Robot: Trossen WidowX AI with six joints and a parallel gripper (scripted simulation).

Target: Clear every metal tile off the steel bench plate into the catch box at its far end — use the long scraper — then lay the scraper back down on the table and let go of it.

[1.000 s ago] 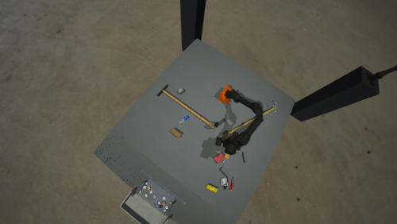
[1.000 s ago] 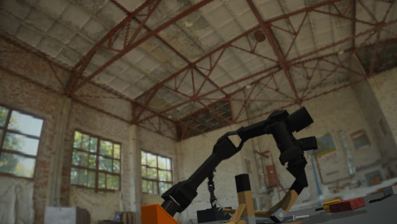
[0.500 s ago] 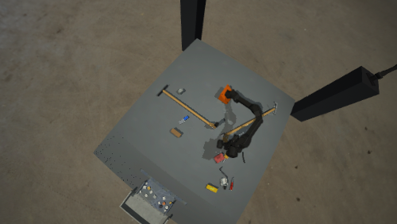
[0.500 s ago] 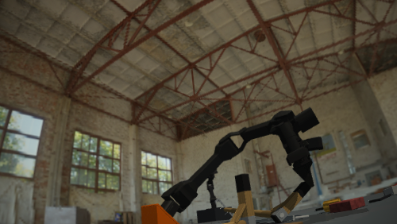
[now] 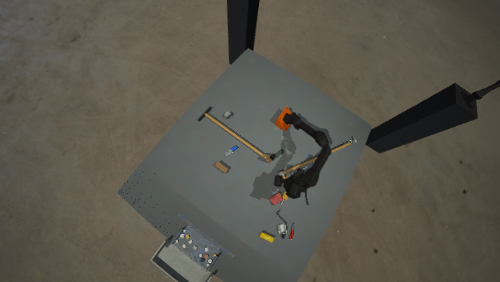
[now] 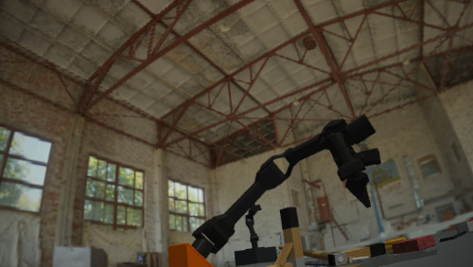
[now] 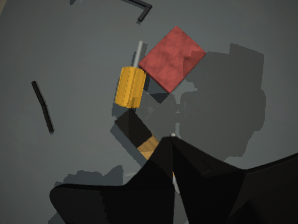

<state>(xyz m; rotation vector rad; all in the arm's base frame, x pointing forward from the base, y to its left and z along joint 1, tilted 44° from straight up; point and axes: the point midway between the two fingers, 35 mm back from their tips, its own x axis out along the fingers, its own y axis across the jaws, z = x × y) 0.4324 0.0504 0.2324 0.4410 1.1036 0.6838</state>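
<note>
The long scraper lies 160 mm behind my gripper tip, 440 mm to the right of it and 60 mm below it. Round my gripper tip: red block 80 mm ahead, 110 mm below; long wooden-handled tool 270 mm behind, 160 mm to the left, 80 mm below; red tool 210 mm ahead, 190 mm to the left, 100 mm below.
</note>
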